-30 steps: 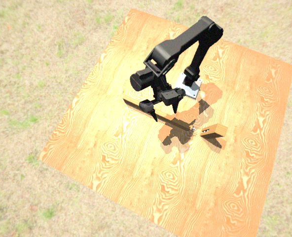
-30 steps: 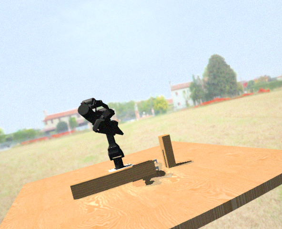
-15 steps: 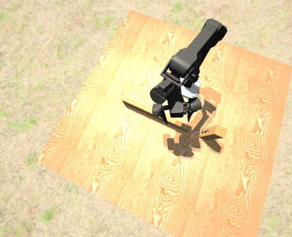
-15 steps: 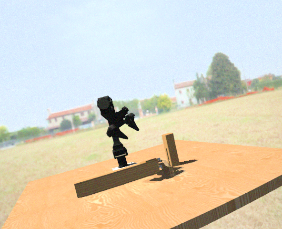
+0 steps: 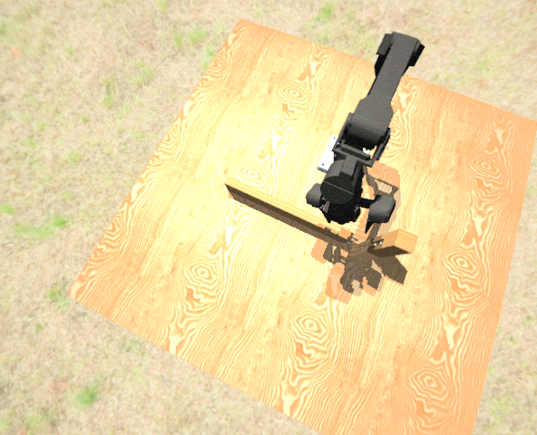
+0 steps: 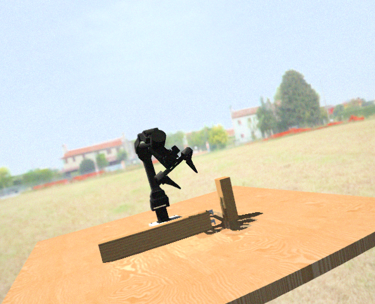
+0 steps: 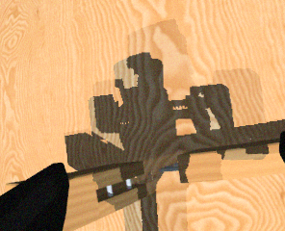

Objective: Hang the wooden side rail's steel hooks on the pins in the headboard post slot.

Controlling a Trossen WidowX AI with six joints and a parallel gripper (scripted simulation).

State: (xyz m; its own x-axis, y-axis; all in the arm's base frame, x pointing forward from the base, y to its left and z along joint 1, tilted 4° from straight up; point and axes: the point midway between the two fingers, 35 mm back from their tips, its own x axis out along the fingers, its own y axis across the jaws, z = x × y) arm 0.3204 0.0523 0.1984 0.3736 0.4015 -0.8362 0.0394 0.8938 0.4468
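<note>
The headboard post is 16 cm to the left of my gripper tip, 12 cm below it and 4 cm behind it.
</note>
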